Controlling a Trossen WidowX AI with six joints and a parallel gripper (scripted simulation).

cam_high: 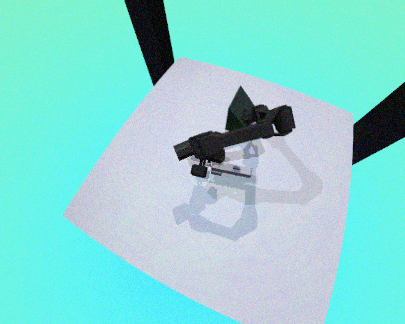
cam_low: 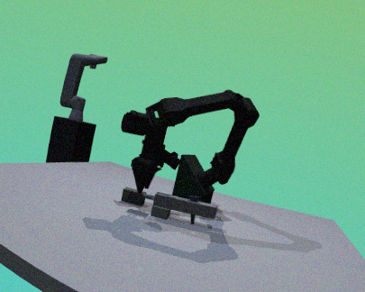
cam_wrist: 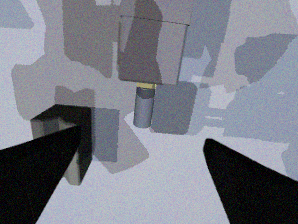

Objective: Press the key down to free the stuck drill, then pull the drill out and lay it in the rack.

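The drill is 70 mm to the left of my gripper tip, 10 mm below it and 10 mm behind it. From my gripper tip the other things lie so: key 150 mm to the left, 30 mm behind, 10 mm below; rack 70 mm behind, 50 mm to the right, 40 mm below.
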